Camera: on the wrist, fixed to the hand. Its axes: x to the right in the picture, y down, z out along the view.
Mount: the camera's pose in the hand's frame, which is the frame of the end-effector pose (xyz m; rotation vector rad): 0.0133 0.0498 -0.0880 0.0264 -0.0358 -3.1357
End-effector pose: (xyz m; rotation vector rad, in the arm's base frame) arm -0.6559 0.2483 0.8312 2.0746 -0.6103 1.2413
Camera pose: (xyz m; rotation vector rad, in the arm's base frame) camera -0.7357 0.2766 0.8881 0.5954 1.9374 -0.7966
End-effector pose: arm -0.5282 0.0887 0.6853 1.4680 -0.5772 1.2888
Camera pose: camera -0.6029 0.1552 0.7051 0.6046 1.4581 -1.2595
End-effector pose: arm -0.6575 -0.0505 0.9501 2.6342 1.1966 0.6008
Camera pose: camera -0.6541 -0.0730 1.0495 -1.1115 2.4860 -0.2967
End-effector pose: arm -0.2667 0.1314 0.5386 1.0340 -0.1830 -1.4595
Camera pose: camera -0.1694 0.1497 0.5140 -0.1801 -0.9984 1.4347
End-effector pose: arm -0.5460 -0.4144 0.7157 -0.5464 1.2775 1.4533
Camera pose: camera -0.6210 -0.4808 0.6966 -1.2086 -0.5264 -1.2325
